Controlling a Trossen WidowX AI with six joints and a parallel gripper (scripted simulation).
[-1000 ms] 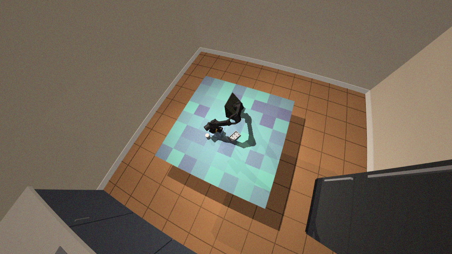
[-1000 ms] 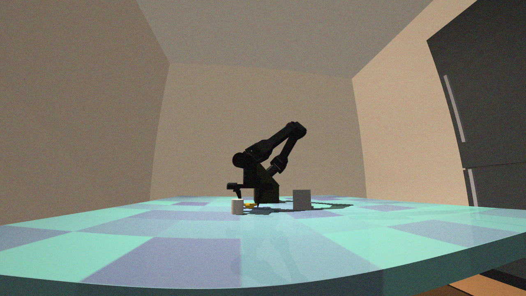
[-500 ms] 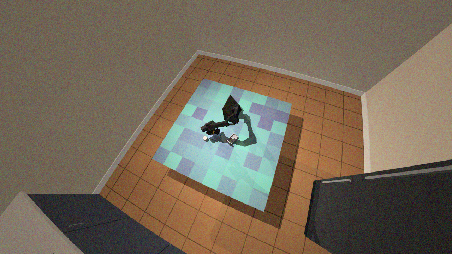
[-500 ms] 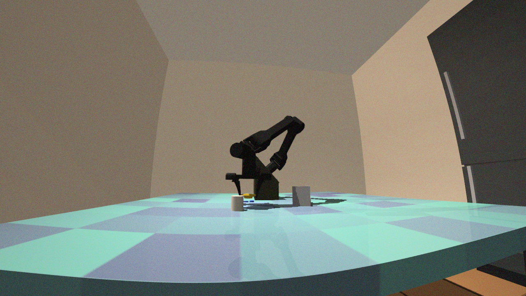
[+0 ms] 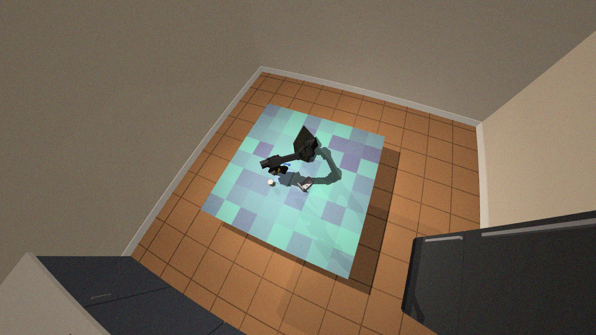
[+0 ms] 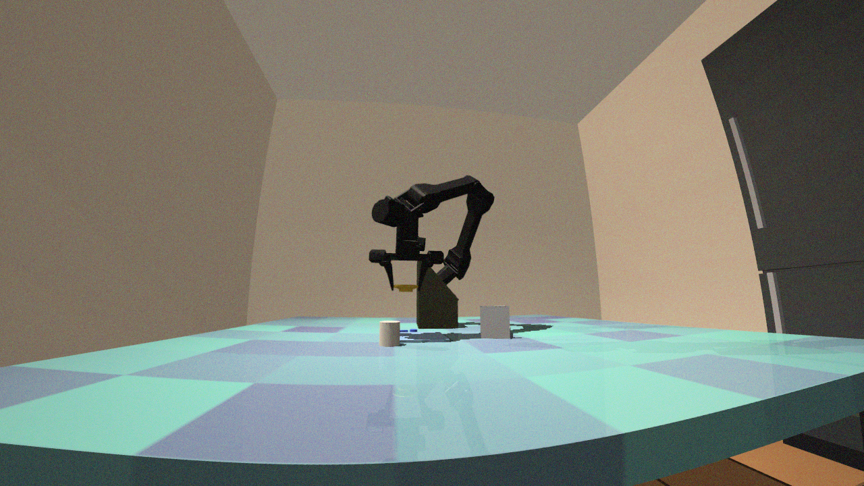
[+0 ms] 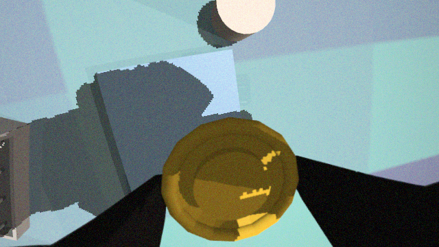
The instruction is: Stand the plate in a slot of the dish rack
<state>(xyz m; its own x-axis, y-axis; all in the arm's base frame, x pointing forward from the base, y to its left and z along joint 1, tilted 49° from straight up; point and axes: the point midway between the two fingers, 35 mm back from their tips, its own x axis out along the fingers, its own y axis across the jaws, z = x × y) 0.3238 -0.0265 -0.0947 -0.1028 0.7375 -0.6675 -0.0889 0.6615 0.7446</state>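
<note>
Now: the dish rack 240 mm to the left of my gripper tip, 100 mm below it and 50 mm behind it. From my gripper tip the other things lie so: light blue mat: 120 mm below, 30 mm to the left, 20 mm behind; white cylinder: 100 mm ahead, 90 mm below, 20 mm to the right; yellow plate: 10 mm above.
</note>
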